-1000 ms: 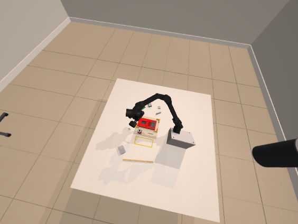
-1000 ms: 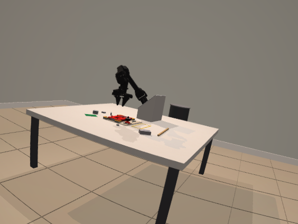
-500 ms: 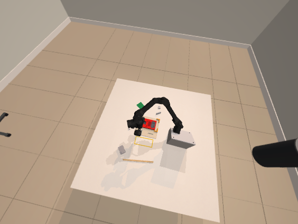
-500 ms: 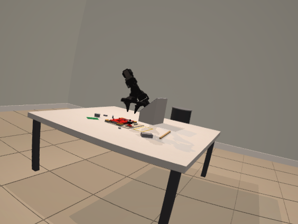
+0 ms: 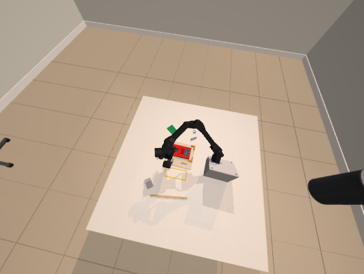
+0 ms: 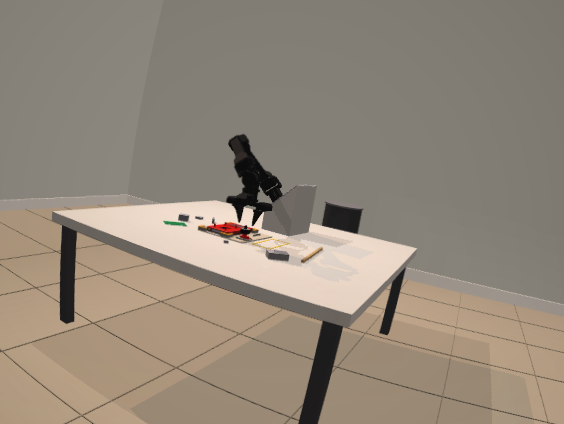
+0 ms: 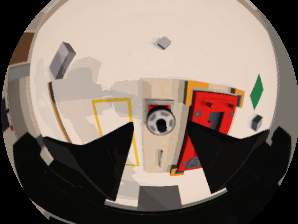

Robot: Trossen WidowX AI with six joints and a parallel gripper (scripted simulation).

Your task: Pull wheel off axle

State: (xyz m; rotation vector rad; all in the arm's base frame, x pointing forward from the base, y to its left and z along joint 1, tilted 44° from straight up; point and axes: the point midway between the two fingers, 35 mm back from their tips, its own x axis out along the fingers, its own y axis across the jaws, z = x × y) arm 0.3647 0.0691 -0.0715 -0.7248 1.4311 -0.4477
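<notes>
Now: the wheel 30 mm below my gripper tip and 10 mm behind it. The rest, counted from my gripper tip: wooden stick 270 mm to the left, 100 mm behind, 60 mm below; green card 310 mm to the right, 100 mm ahead, 70 mm below.
</notes>
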